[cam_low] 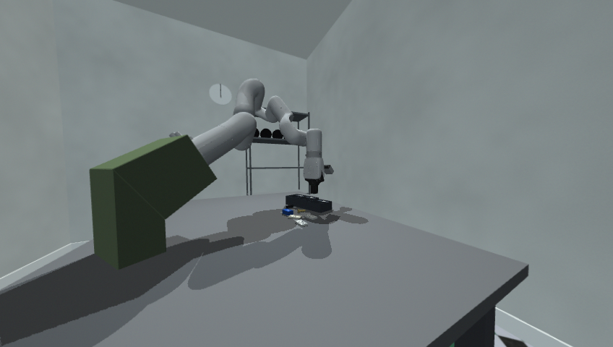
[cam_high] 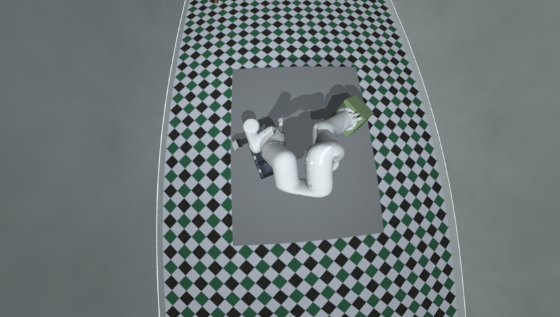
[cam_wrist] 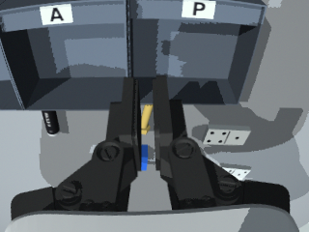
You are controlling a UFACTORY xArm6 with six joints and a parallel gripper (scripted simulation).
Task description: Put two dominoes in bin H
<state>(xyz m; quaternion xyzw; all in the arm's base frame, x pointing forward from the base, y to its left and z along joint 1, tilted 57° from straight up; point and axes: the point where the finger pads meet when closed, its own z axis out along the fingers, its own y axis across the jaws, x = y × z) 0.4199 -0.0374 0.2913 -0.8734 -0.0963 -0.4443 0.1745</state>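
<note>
The dark bin tray lies 2 cm behind my hand, 5 cm to the left of it and 7 cm below it. From my hand the other things lie so: black battery: 12 cm behind, 5 cm to the left, 9 cm below; then white domino: 7 cm behind, 13 cm to the right, 9 cm below; then yellow bolt: 8 cm behind, 4 cm to the right, 9 cm below.
</note>
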